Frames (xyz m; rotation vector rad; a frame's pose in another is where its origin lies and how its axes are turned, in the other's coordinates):
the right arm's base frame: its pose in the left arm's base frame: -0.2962 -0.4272 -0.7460 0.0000 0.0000 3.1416
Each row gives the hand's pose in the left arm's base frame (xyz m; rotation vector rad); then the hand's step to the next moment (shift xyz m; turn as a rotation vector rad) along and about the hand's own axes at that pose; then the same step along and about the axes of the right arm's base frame.
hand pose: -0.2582 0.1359 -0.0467 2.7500 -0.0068 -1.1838
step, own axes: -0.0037 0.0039 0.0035 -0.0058 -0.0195 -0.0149
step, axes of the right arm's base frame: 0.0049 0.0041 0.0008 -0.0057 -0.0216 0.0116
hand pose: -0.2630 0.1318 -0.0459 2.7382 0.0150 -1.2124
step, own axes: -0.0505 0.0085 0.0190 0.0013 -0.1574 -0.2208
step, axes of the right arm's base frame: 0.0474 0.0085 0.0257 -0.1525 -0.1861 0.1250
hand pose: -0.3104 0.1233 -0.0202 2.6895 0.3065 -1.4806
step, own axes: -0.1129 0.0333 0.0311 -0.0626 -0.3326 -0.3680
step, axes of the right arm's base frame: 0.0779 0.0536 0.0767 -0.2065 -0.3695 0.2661
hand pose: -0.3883 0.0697 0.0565 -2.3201 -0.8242 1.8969
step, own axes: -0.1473 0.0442 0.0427 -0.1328 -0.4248 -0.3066
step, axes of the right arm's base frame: 0.0396 0.1120 0.1066 -0.1073 -0.4011 0.3460
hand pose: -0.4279 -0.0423 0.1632 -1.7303 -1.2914 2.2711
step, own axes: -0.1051 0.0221 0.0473 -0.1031 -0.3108 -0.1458
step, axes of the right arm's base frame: -0.0129 0.0911 0.0729 -0.0178 -0.2442 0.2618
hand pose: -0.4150 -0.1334 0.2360 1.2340 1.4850 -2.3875
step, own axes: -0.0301 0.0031 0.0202 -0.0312 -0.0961 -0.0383
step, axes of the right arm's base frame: -0.0098 0.0274 0.0218 -0.0010 -0.0704 0.0819
